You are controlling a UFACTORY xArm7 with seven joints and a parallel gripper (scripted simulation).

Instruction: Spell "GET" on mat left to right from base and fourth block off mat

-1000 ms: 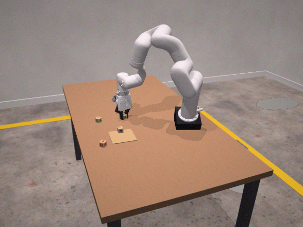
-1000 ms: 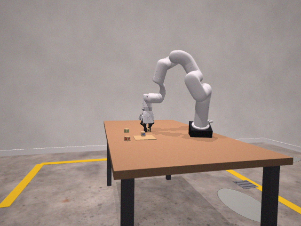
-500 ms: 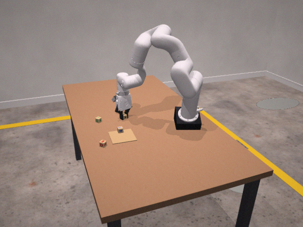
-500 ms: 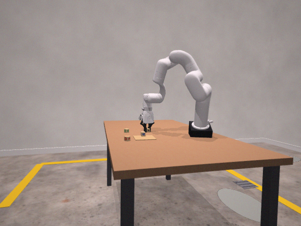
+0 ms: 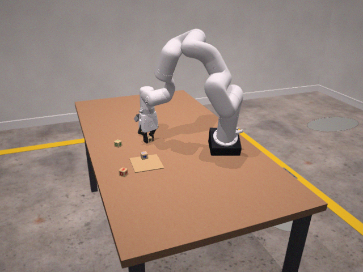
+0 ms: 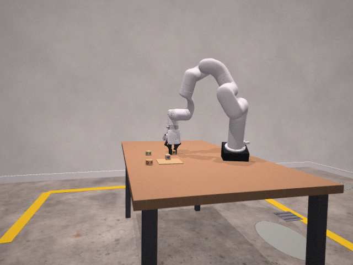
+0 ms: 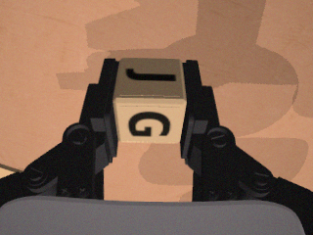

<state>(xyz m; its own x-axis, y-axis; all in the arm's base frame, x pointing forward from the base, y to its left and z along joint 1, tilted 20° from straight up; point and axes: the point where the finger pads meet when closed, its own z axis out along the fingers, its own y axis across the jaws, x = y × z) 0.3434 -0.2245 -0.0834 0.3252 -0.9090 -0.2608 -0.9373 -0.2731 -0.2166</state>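
The tan mat is 220 mm to the left of my hand, 80 mm ahead of it and 20 mm below it. The rest, counted from my hand: green-lettered block 170 mm ahead, 10 mm to the right, 10 mm below; then black-lettered block 10 mm below; then red-lettered block 280 mm to the left, 210 mm ahead, 10 mm below.
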